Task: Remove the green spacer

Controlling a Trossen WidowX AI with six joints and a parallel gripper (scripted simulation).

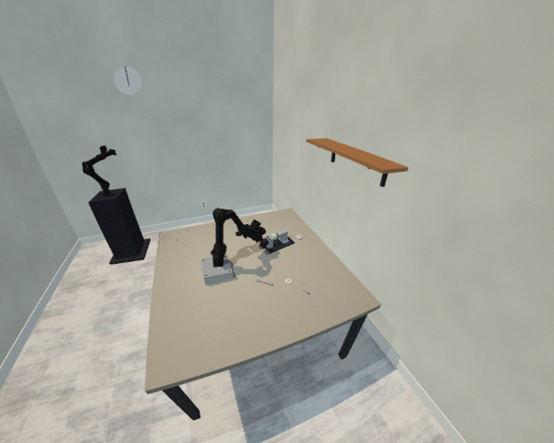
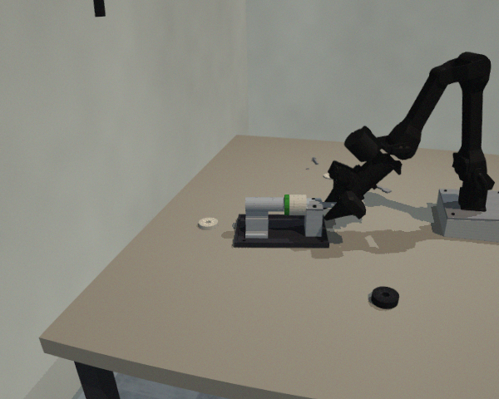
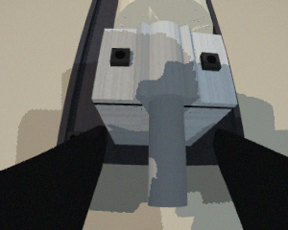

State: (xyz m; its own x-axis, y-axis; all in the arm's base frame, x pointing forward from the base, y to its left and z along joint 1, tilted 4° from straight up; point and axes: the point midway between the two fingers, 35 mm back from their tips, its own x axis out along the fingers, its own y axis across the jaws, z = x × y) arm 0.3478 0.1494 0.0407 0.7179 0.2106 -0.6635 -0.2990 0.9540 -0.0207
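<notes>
My gripper is now 70 mm short of the grey shaft and 20 mm to the right of it. Also, from my hand: green spacer 110 mm ahead, 40 mm to the left; then black ring 240 mm to the left, 160 mm behind, 70 mm below; then wrench 340 mm to the right, 80 mm below, 70 mm behind.
</notes>
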